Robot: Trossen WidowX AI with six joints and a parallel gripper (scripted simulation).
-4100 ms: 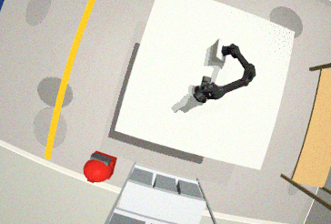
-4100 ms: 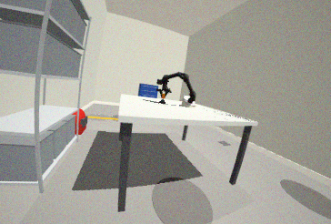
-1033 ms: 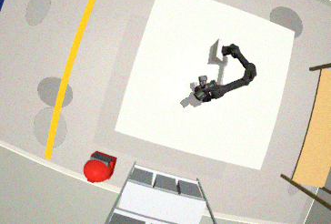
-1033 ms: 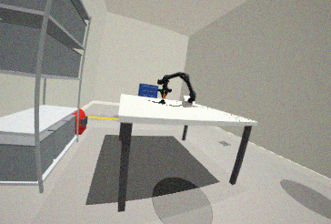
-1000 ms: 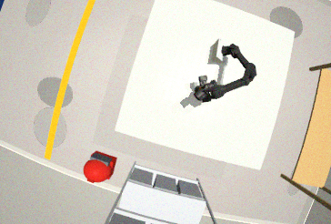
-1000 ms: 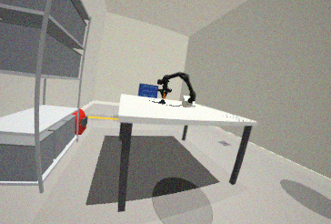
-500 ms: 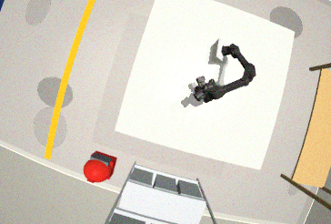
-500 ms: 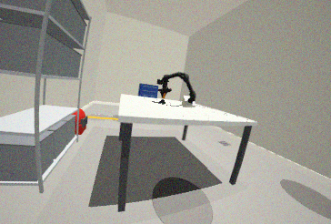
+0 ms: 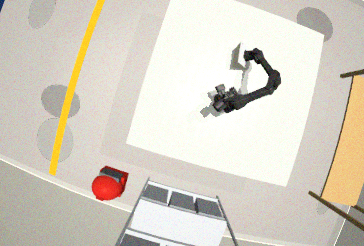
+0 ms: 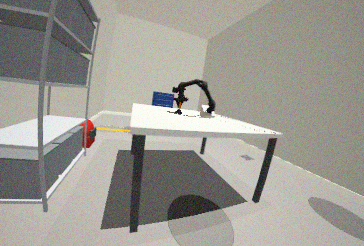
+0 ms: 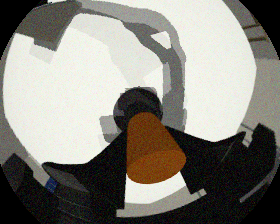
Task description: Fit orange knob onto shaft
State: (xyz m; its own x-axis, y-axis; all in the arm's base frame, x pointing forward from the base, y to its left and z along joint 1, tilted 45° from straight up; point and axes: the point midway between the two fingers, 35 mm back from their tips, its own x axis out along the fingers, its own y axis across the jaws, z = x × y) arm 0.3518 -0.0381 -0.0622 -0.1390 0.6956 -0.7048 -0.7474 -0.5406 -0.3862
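Right now the dark round pedestal is 4 cm below my gripper tip. The rest, counted from my gripper tip: orange knob 3 cm above.
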